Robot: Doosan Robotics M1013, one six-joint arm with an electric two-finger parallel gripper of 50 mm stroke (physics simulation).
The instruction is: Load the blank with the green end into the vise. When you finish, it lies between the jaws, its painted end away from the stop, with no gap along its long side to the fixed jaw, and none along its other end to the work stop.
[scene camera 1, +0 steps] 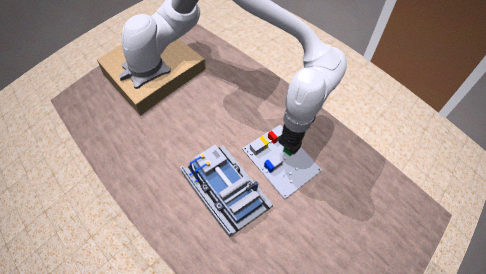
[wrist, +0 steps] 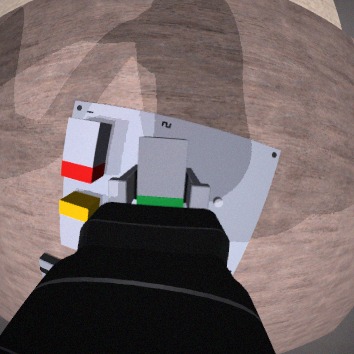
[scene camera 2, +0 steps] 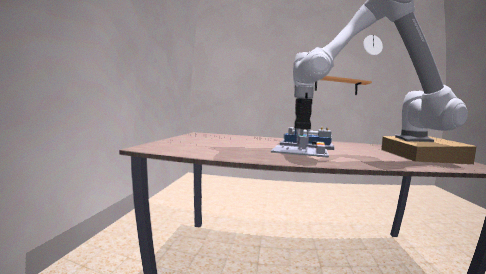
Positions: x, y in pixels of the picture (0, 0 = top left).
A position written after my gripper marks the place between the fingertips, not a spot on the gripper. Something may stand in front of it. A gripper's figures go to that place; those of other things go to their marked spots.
Labels:
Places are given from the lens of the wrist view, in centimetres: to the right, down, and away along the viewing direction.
my gripper (wrist: 162, 177): -1, 0, 17
green-ended blank (wrist: 161, 162): -1, -1, 13

